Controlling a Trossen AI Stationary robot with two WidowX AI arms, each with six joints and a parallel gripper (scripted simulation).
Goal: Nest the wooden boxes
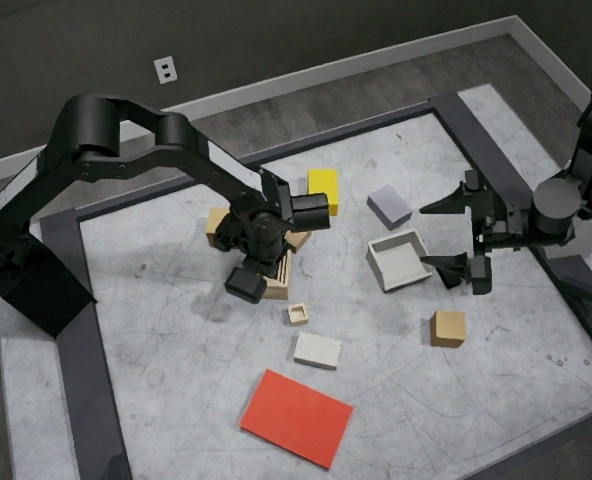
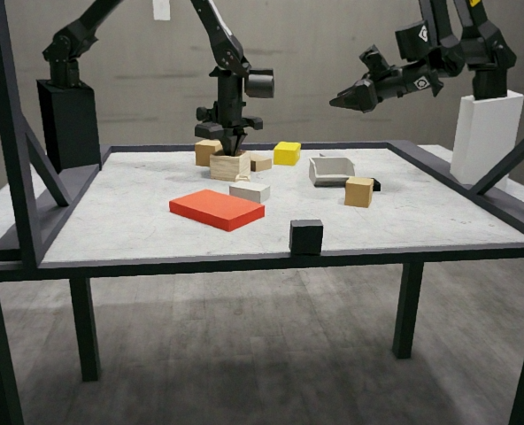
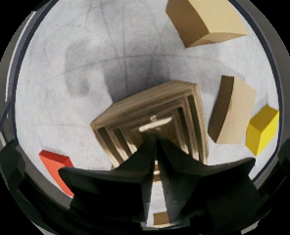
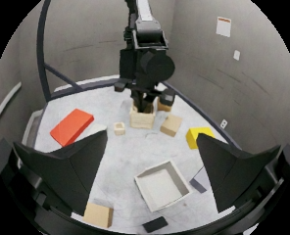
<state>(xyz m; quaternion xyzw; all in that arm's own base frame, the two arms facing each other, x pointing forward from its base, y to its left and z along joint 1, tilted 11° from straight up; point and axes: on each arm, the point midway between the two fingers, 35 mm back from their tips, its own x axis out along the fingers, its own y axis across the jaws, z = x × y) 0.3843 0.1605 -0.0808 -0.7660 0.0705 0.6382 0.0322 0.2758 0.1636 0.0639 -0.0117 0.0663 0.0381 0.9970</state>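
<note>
Now: left hand 150 mm past the white block, 70 mm to the left of it and 60 mm above it. Round my left hand: red slab (260 mm behind, 10 mm to the right, 60 mm below); then tan block (100 mm ahead, 50 mm to the right, 60 mm below); then white tray (10 mm behind, 250 mm to the right, 50 mm below).
The white tray lies 190 mm below my right hand, 50 mm ahead of it and 20 mm to the left of it. From my right hand the other things lie so: black block: 210 mm below, 70 mm to the right, 20 mm ahead; grey block: 200 mm below, 180 mm ahead, 10 mm to the left; white block: 200 mm to the left, 200 mm below, 90 mm behind.
</note>
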